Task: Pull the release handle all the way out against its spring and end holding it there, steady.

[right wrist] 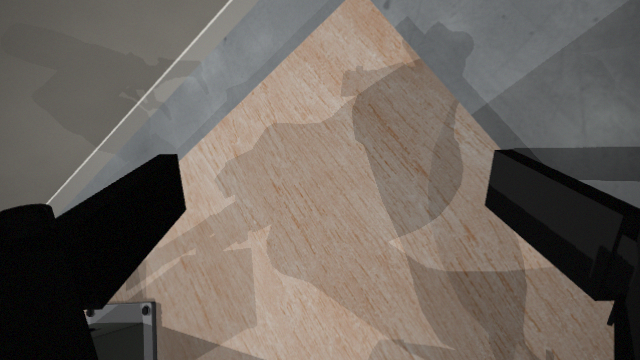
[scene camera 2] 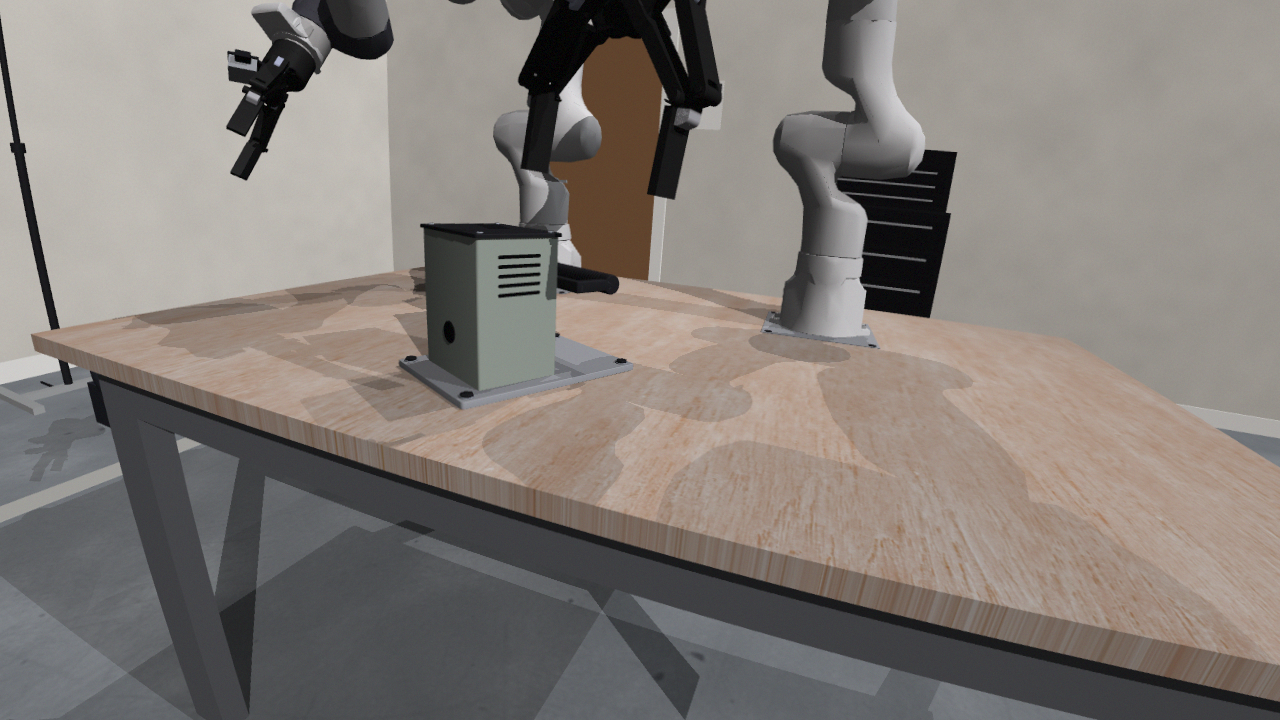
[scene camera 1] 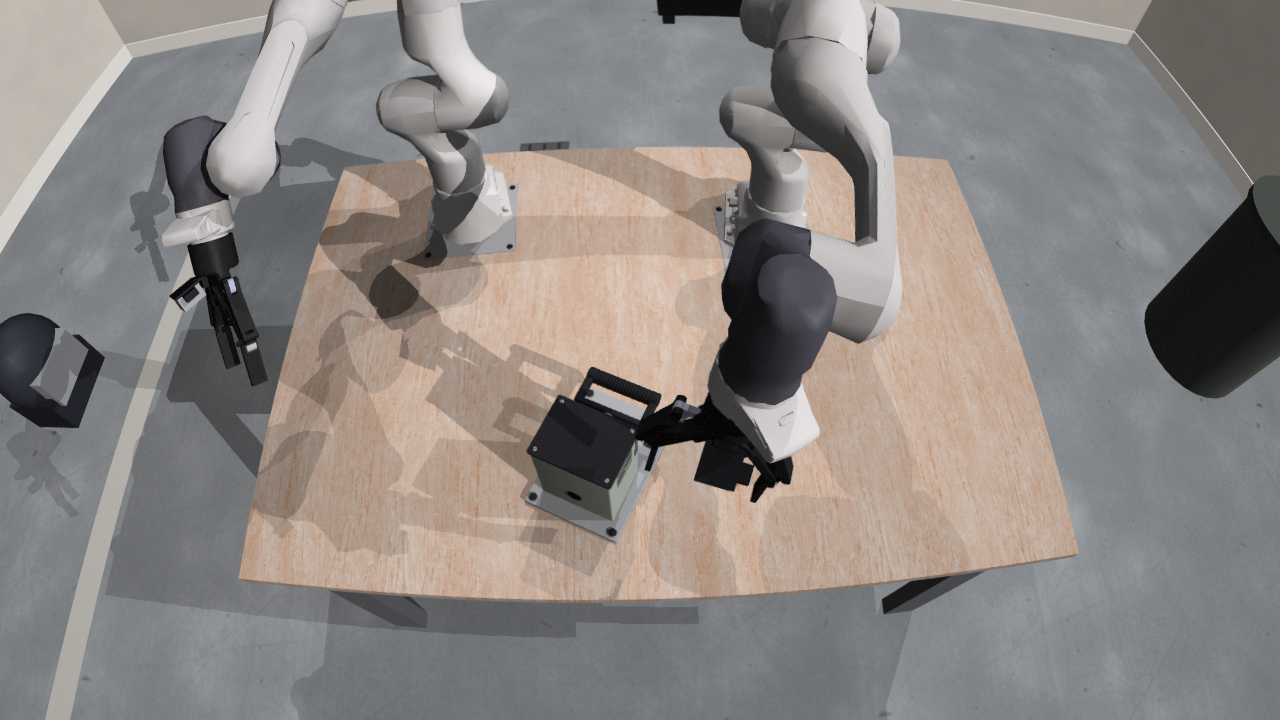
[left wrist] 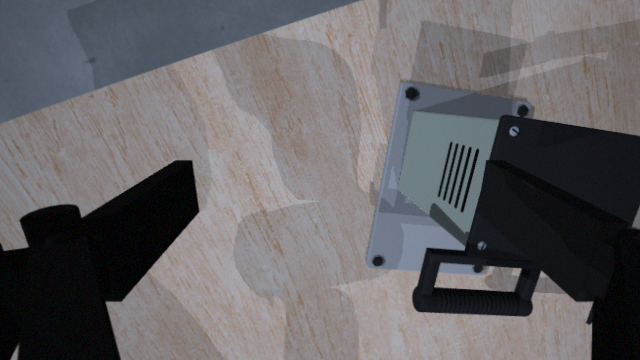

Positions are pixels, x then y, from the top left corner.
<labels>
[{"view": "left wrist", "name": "my left gripper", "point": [338,186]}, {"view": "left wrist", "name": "release handle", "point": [426,298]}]
</labels>
